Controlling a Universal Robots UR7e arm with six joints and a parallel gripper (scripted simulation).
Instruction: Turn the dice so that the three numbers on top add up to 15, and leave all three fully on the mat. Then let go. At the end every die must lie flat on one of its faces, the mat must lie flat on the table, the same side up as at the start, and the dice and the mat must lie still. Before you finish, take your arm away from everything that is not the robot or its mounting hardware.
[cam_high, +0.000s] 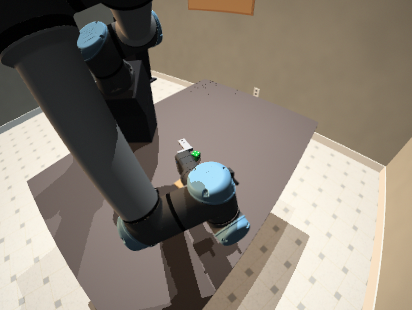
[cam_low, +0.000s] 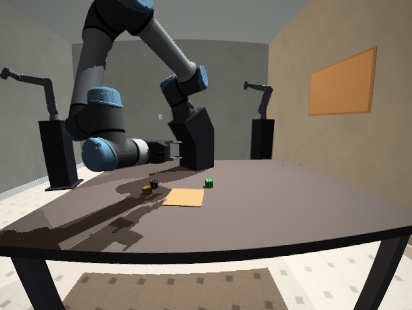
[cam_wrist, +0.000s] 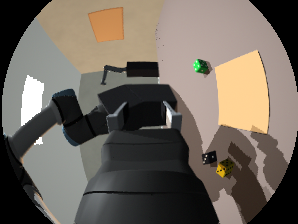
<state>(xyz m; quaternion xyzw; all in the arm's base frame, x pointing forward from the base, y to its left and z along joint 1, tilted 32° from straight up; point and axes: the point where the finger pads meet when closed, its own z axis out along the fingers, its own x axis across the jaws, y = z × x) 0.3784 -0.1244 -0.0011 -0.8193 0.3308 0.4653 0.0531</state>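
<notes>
My hand is 3 cm past the yellow die, 13 cm to the left of it and 17 cm above it. From my hand the other things lie so: black die: 9 cm behind, 10 cm to the right, 17 cm below; then green die: 3 cm behind, 14 cm to the left, 17 cm below; then tan mat: 4 cm ahead, 2 cm to the left, 18 cm below.
</notes>
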